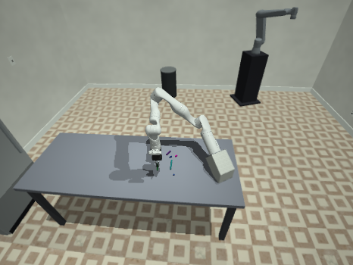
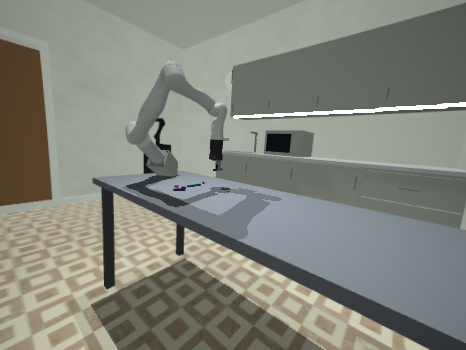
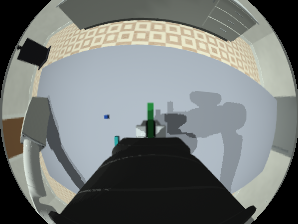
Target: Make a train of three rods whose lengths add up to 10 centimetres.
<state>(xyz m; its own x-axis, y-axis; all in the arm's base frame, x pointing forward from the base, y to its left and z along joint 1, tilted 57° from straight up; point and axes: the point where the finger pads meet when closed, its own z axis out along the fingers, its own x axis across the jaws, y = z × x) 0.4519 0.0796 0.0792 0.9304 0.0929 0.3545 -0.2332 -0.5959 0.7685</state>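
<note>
My gripper is now 13 cm past the purple rod, 21 cm to the left of it and 11 cm above it. Round my hand: magenta rod 18 cm behind, 15 cm to the right, 11 cm below; turquoise rod 12 cm behind, 7 cm to the right, 11 cm below; green rod 1 cm below.
</note>
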